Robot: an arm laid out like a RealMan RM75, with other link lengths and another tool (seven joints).
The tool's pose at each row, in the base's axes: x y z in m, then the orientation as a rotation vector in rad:
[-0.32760 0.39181 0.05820 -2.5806 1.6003 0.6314]
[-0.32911 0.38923 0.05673 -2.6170 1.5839 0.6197]
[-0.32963 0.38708 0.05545 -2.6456 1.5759 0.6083]
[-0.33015 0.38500 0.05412 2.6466 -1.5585 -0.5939]
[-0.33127 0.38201 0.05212 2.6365 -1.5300 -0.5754]
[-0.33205 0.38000 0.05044 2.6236 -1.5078 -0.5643]
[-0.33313 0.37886 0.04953 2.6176 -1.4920 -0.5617]
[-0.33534 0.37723 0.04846 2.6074 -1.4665 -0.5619]
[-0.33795 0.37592 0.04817 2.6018 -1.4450 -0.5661]
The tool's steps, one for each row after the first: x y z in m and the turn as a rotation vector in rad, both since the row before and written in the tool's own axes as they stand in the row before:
[0.00214 0.00225 0.00120 -0.0149 0.0208 -0.0170]
[0.00205 0.00125 0.00088 -0.0123 0.0186 -0.0101]
[0.00198 0.00122 0.00099 -0.0110 0.0159 -0.0066]
[0.00267 0.00205 0.00169 -0.0196 0.0220 -0.0073]
[0.00185 0.00132 0.00152 -0.0194 0.0165 -0.0036]
[0.00073 0.00127 0.00107 -0.0123 0.0074 -0.0044]
[0.00066 0.00240 0.00158 -0.0209 0.0093 -0.0073]
[-0.00004 0.00272 0.00109 -0.0160 0.0043 -0.0079]

